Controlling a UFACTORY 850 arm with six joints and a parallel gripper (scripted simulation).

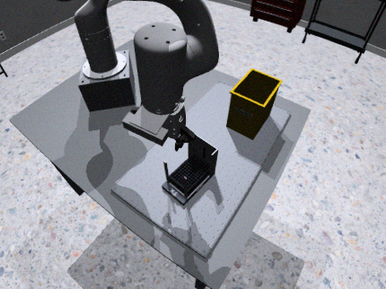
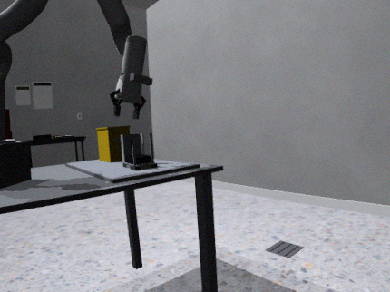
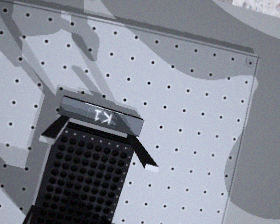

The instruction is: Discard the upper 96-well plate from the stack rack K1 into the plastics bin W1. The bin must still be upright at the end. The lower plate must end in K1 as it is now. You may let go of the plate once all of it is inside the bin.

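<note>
Now: the black 96-well plate 180 mm below my hand, 60 mm ahead of it and 40 mm to the left of it. Round my hand: plastics bin W1 (400 mm to the left, 130 mm below, 100 mm ahead).
</note>
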